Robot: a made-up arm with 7 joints. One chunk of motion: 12 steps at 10 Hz.
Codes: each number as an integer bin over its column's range. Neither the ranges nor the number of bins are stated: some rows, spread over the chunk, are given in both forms.
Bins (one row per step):
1: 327 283 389 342 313 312
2: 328 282 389 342 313 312
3: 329 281 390 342 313 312
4: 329 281 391 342 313 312
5: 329 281 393 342 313 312
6: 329 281 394 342 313 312
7: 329 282 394 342 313 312
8: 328 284 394 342 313 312
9: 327 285 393 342 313 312
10: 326 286 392 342 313 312
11: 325 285 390 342 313 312
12: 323 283 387 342 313 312
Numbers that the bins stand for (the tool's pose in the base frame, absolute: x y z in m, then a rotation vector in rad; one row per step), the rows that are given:
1: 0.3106 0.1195 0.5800 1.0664 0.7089 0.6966
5: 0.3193 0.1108 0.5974 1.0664 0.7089 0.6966
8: 0.3150 0.1238 0.6017 1.0664 0.7089 0.6966
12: 0.2932 0.1195 0.5713 1.0664 0.7089 0.6966
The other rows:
2: 0.3150 0.1151 0.5800 1.0664 0.7089 0.6966
3: 0.3193 0.1108 0.5843 1.0664 0.7089 0.6966
4: 0.3193 0.1108 0.5887 1.0664 0.7089 0.6966
6: 0.3193 0.1108 0.6017 1.0664 0.7089 0.6966
7: 0.3193 0.1151 0.6017 1.0664 0.7089 0.6966
9: 0.3106 0.1282 0.5974 1.0664 0.7089 0.6966
10: 0.3063 0.1325 0.5930 1.0664 0.7089 0.6966
11: 0.3019 0.1282 0.5843 1.0664 0.7089 0.6966

